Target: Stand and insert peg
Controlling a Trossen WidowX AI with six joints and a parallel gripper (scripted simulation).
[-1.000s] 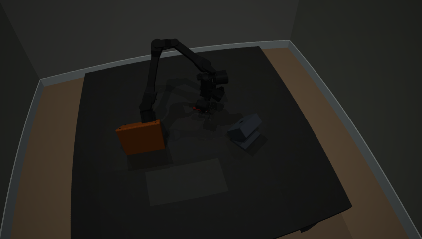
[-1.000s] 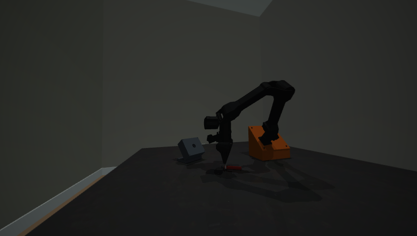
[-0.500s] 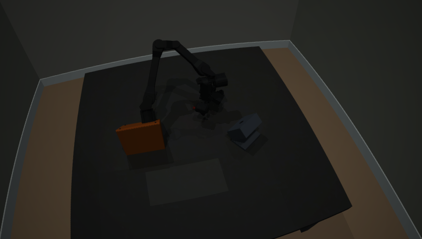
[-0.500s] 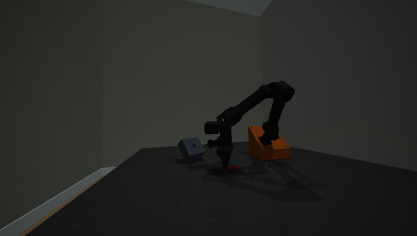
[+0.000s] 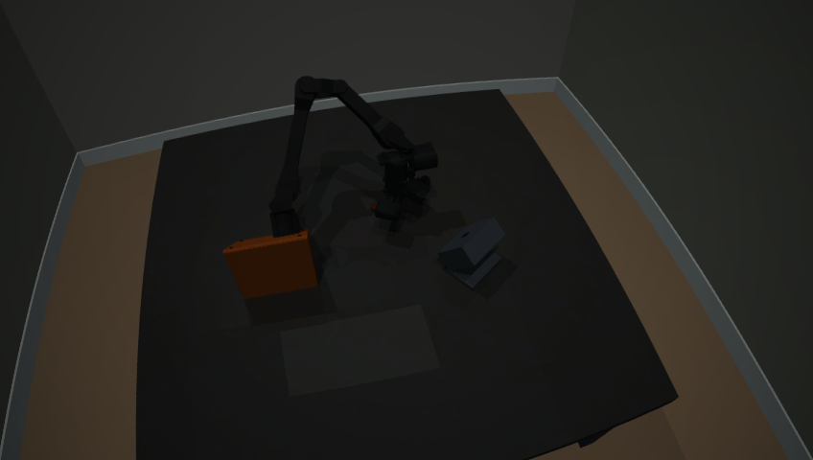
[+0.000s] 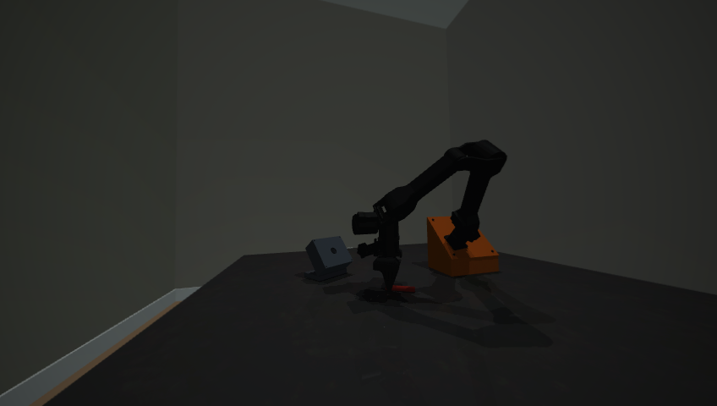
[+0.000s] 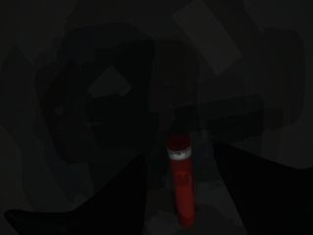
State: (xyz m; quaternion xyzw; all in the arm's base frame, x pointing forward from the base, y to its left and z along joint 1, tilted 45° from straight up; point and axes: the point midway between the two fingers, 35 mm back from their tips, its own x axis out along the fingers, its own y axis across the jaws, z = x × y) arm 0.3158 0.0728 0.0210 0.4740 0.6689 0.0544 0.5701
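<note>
Right now the red peg is 1 cm behind my gripper tip and 1 cm to the left of it. From my gripper tip the other things lie so: sloped panel (12 cm ahead, 22 cm to the right, 7 cm above).
</note>
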